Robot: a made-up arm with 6 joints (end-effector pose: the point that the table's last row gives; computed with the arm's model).
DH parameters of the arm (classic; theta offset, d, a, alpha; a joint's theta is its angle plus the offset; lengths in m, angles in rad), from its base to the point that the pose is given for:
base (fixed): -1.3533 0 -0.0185 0
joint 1: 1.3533 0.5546 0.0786 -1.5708
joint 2: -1.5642 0 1.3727 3.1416
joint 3: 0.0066 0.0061 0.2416 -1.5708
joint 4: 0 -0.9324 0.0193 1.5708
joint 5: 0 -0.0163 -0.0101 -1.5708
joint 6: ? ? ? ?
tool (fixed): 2.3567 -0.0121 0 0
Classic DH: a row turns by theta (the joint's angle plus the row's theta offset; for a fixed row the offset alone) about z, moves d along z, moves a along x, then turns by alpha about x.
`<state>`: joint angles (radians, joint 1 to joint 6).
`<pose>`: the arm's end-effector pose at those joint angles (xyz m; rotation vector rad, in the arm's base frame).
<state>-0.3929 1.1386 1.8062 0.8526 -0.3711 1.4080</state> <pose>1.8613 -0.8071 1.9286 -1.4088 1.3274 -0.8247</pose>
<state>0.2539 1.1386 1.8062 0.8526 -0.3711 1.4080</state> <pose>1.9818 0.4837 1.9286 -1.6969 0.7828 -0.3863</pose>
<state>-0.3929 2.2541 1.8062 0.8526 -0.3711 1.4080</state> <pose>1.9866 -0.8590 -0.6020 -1.5068 2.0912 0.2870</pose>
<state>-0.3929 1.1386 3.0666 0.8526 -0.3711 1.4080</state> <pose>0.6955 -0.3239 2.0442 -0.9313 0.2253 -1.6803</pose>
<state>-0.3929 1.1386 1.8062 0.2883 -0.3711 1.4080</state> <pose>1.8822 -0.7813 1.9167 -1.1687 1.0102 -0.4001</pose>
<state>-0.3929 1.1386 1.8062 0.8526 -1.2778 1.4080</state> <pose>1.7855 -0.8303 1.8242 -0.7407 2.0927 -0.4027</pose>
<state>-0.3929 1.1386 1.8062 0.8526 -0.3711 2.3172</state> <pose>1.8548 -0.8028 1.9469 -2.0250 1.8536 -1.2392</pose>
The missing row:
joint 6: -1.5353 -0.1517 -0.0198 -2.0233
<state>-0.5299 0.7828 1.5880 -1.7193 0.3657 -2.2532</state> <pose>1.3451 -0.8767 2.4569 -1.2078 1.2629 -1.2544</pose>
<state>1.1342 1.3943 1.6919 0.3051 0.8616 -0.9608</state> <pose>0.9114 2.1409 1.4271 0.5861 -0.6545 2.5010</pose>
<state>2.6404 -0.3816 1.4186 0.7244 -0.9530 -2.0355</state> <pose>0.7357 -0.3254 2.7959 -1.7364 -0.7271 -1.4641</pose>
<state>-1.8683 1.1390 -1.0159 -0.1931 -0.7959 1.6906</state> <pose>-0.2478 -0.8334 0.1975 1.6660 0.9087 1.6062</pose>
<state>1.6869 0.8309 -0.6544 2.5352 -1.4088 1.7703</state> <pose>-0.1003 1.5411 0.5769 1.5300 0.7745 1.7250</pose>
